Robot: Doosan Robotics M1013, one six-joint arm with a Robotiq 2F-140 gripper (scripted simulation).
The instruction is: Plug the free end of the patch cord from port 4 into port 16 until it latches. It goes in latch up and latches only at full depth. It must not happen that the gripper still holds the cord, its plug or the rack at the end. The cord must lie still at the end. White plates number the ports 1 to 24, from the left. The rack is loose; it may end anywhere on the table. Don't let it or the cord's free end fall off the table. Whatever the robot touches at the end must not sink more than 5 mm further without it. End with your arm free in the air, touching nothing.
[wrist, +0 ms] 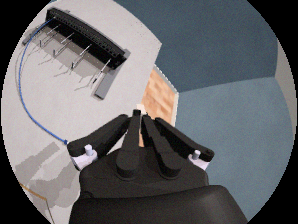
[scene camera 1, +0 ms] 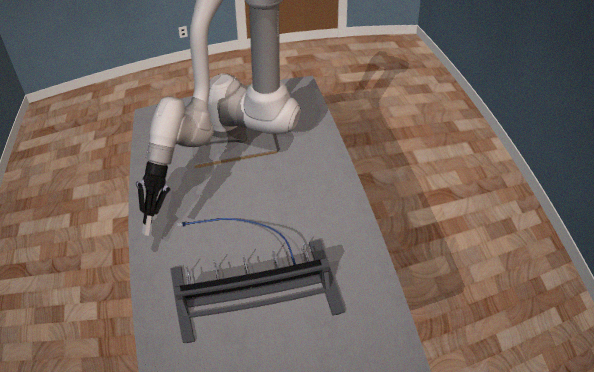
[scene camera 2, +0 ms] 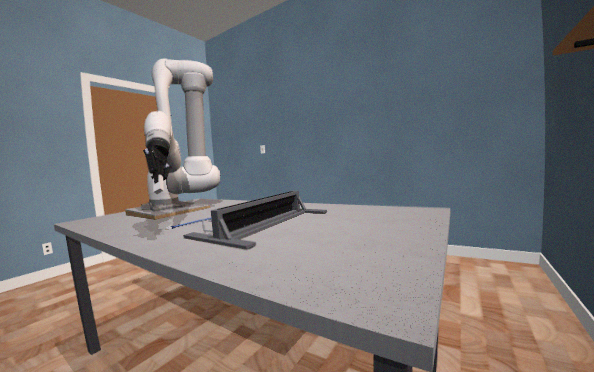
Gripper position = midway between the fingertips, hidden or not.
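My gripper (scene camera 1: 145, 234), likewise in scene camera 2 (scene camera 2: 158, 191) and the wrist view (wrist: 139, 110).
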